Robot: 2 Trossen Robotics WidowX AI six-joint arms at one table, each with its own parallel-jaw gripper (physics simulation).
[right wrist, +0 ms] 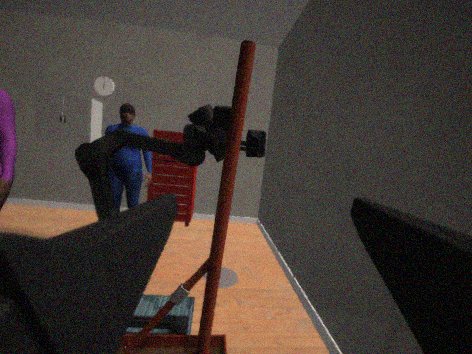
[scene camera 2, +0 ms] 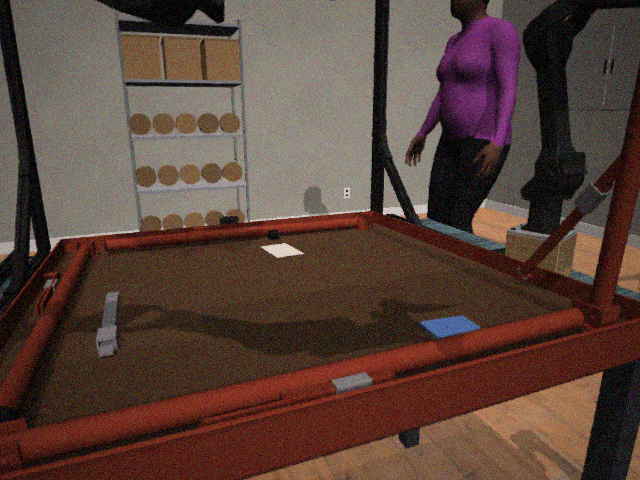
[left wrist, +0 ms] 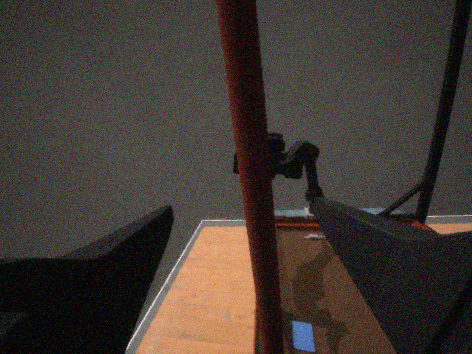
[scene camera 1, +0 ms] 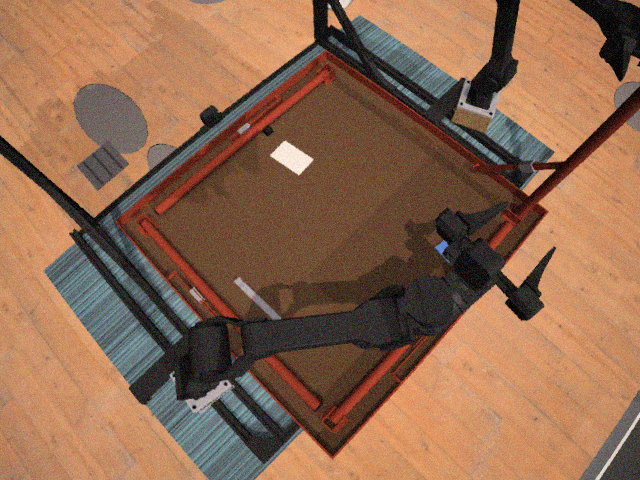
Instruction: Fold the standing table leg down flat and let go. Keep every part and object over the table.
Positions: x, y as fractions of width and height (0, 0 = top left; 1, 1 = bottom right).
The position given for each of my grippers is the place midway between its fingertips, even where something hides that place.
Note:
In view: my left gripper (left wrist: 0.52, 0.59), my right gripper (scene camera 1: 0.83, 0.47), a grey bar (scene camera 2: 0.17, 0.70) and a blue card (scene camera 2: 0.69, 0.68).
My left gripper also shows in the right wrist view (right wrist: 0.50, 0.39). My right gripper is seen too in the right wrist view (right wrist: 0.56, 0.58) and in the left wrist view (left wrist: 0.56, 0.46). The right wrist view misses the grey bar: it is out of frame. The right wrist view misses the blue card: it is out of frame.

